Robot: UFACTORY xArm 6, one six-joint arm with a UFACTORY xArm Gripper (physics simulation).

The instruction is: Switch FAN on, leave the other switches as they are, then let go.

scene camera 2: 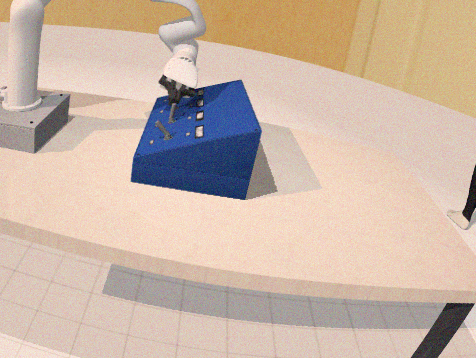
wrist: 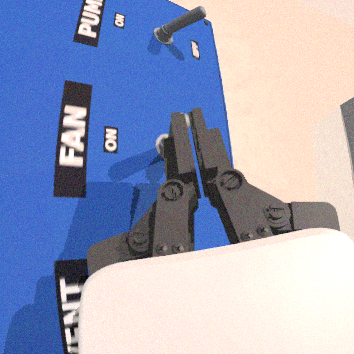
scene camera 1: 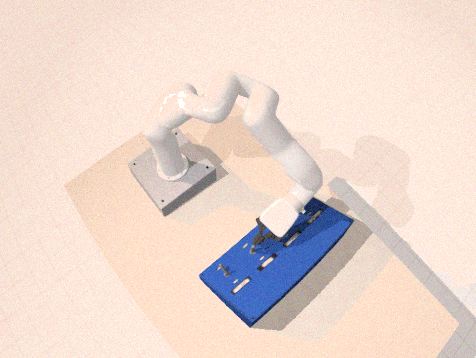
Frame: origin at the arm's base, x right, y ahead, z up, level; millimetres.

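Seen in the pictures: gripper, fingertip midpoint: (scene camera 2: pixel 173 102) (wrist: pixel 188 127) (scene camera 1: pixel 253 244); arm's base at its link origin: (scene camera 2: pixel 21 103) (scene camera 1: pixel 172 167).
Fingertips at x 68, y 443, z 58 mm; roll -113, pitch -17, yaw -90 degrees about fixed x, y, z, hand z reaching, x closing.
Offsets run from my fingertips to a thing's top centre. "spot": to the spot under its first point. Level surfaces: height alone.
The FAN switch @[dx +6, dy +2, dz -1 mm] (scene camera 1: pixel 253 249) (scene camera 2: pixel 172 115) stands on the sloped blue panel (scene camera 1: pixel 287 270) (scene camera 2: pixel 220 112) (wrist: pixel 30 150). In scene camera 2 its lever stands steeper than the PUMP lever. In the wrist view the fingers hide most of it; part of its base collar @[spot: dx +7, dy +10, dz -43 mm] (wrist: pixel 161 144) shows left of them. My gripper (scene camera 1: pixel 256 242) (scene camera 2: pixel 174 102) (wrist: pixel 188 127) is shut, its fingertips close over the FAN lever, with no clear grip on it. The PUMP switch @[dx +123, dy -27, dz -11 mm] (scene camera 1: pixel 225 270) (scene camera 2: pixel 163 130) (wrist: pixel 181 25) leans toward its OFF label @[spot: dx +118, dy -47, dz -65 mm] (wrist: pixel 195 50). The FAN ON label @[spot: dx +11, dy +46, dz -33 mm] (wrist: pixel 111 139) is visible.
The VENT label @[dx -104, dy +86, dz -19 mm] (wrist: pixel 70 305) is partly covered by the gripper housing. Further switches at the panel's far end are hidden or unclear behind the arm. The grey robot base (scene camera 1: pixel 187 192) (scene camera 2: pixel 20 135) stands beside the panel on the table @[dz -139 mm] (scene camera 1: pixel 125 240) (scene camera 2: pixel 300 235).
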